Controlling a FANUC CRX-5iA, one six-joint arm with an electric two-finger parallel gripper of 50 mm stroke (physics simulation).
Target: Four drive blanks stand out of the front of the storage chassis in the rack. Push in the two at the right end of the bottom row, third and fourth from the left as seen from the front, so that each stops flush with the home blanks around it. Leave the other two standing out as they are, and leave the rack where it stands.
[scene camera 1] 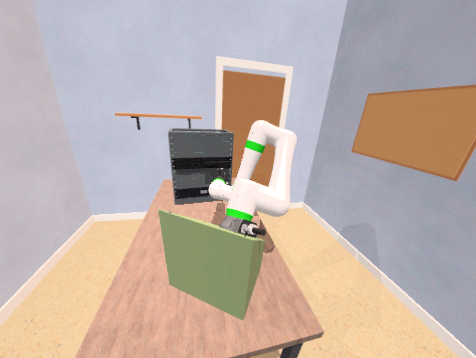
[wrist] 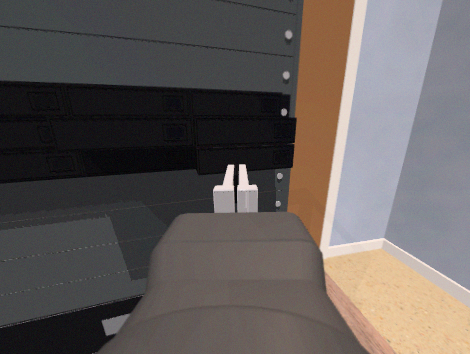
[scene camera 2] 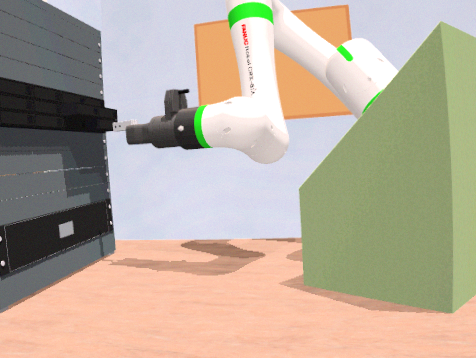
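Seen in the pictures: gripper, between the fingertips: (wrist: 236,176) (scene camera 2: 114,127); arm's base, origin of its link: (scene camera 1: 234,231).
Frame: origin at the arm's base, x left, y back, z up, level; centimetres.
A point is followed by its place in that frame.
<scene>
The black storage chassis (scene camera 1: 200,162) {x -10.5, y -73.8, z 11.5 cm} (scene camera 2: 45,107) {x -6.1, y -74.8, z 10.7 cm} (wrist: 125,102) {x -17.5, y -72.0, z 13.6 cm} spans the rack (scene camera 1: 201,145) {x -12.1, y -74.9, z 25.0 cm} (scene camera 2: 50,50) {x -11.9, y -75.1, z 24.2 cm} (wrist: 150,55) {x -20.5, y -72.9, z 18.3 cm}. In the wrist view the bottom row's fourth blank (wrist: 245,160) {x -27.6, y -66.0, z 7.8 cm} stands out at the right end, beneath the fourth blank of the middle row (wrist: 240,131) {x -27.1, y -66.1, z 10.8 cm}, which also stands out. The bottom row's third blank (wrist: 140,161) {x -18.1, y -71.9, z 7.7 cm} lies set back in shadow, apparently level with the home blanks. The middle row's third blank (wrist: 120,132) {x -16.8, y -68.6, z 10.9 cm} seems to stand out. My gripper (scene camera 2: 115,126) {x -25.4, y -63.9, z 6.9 cm} (wrist: 236,176) {x -25.4, y -63.9, z 6.9 cm} is shut and empty, its tips at the lower edge of the bottom fourth blank; contact is unclear.
A green slanted block (scene camera 1: 210,262) {x 15.8, y 9.5, z -1.3 cm} (scene camera 2: 380,200) {x 19.8, y -15.9, z -10.5 cm} stands on the wooden table (scene camera 1: 135,300) {x 43.6, y -8.0, z -26.9 cm} (scene camera 2: 200,320) {x 19.5, y -45.1, z -26.9 cm}, between the front edge and the arm. A black unit with a pale label (scene camera 2: 30,242) {x 0.4, y -78.0, z -16.1 cm} sits low in the rack. The door and walls are behind.
</scene>
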